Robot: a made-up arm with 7 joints.
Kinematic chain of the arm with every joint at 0, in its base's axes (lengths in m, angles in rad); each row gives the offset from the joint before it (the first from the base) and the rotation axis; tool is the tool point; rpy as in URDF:
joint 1: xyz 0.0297 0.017 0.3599 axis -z
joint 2: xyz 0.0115 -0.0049 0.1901 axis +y
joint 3: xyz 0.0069 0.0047 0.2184 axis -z
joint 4: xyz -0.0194 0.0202 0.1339 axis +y
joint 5: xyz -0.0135 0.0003 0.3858 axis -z
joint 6: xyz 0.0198 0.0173 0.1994 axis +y
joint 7: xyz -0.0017 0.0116 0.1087 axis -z
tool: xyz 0.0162 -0.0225 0.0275 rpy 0 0 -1.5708
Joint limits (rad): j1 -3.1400..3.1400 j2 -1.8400..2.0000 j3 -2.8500..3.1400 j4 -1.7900..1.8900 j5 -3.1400..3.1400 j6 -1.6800..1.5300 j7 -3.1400..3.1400
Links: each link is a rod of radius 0.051 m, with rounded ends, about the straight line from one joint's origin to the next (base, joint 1, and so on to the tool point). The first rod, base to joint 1, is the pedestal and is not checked.
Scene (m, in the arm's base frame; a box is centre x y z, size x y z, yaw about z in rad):
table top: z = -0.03
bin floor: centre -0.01 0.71 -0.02 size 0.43 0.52 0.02 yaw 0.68
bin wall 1: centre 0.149 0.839 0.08 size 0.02 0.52 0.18 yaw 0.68
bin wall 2: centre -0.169 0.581 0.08 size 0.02 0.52 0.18 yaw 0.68
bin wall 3: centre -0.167 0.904 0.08 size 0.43 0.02 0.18 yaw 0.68
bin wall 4: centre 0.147 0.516 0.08 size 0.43 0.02 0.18 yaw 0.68
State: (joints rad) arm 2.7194 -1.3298 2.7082 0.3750 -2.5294 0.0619 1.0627
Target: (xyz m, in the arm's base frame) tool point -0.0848 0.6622 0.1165
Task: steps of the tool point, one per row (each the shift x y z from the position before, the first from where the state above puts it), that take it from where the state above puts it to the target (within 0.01 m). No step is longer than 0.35 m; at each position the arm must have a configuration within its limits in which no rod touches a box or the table.
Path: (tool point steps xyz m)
1: -0.1908 0.2187 -0.0863
2: -0.2515 0.1463 -0.0834
3: -0.2839 0.0561 -0.0787
4: -0.2831 -0.0411 -0.0719
5: 0.0378 -0.0770 -0.1033
6: -0.0041 -0.0940 -0.0645
7: -0.0366 -0.0939 -0.0163

